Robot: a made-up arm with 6 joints.
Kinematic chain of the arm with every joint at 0, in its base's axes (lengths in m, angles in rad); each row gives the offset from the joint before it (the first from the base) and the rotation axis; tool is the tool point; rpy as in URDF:
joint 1: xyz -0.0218 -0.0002 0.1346 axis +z
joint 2: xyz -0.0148 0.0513 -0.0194 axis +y
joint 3: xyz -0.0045 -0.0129 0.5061 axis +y
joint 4: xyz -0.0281 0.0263 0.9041 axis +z
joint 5: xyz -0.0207 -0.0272 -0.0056 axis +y
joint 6: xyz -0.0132 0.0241 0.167 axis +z
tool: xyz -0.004 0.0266 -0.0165 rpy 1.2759 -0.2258 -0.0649
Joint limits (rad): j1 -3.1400..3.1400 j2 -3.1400..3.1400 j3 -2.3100..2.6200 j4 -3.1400..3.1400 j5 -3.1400..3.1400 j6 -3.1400..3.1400
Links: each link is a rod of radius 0.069 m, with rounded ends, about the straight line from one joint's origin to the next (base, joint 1, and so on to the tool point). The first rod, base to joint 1, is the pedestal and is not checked.
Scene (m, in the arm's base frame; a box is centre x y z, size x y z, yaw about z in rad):
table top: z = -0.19
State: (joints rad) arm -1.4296 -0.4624 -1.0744 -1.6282 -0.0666 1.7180
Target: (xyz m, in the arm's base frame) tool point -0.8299 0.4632 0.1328
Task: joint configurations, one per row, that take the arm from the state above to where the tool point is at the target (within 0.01 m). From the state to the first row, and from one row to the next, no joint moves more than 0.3 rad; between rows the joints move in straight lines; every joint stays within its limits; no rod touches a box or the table.
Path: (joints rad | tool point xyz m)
1: -1.1724 -0.3335 -1.3228 -1.6141 -0.0292 1.7271 | -0.3783 1.1795 0.4661
2: -0.9152 -0.2046 -1.5713 -1.6000 0.0083 1.7361 | -0.6201 0.9799 0.3591
3: -0.6580 -0.0757 -1.8197 -1.5859 0.0457 1.7452 | -0.7736 0.7292 0.2475
4: -0.4008 0.0532 -2.0682 -1.5718 0.0832 1.7542 | -0.8299 0.4632 0.1328

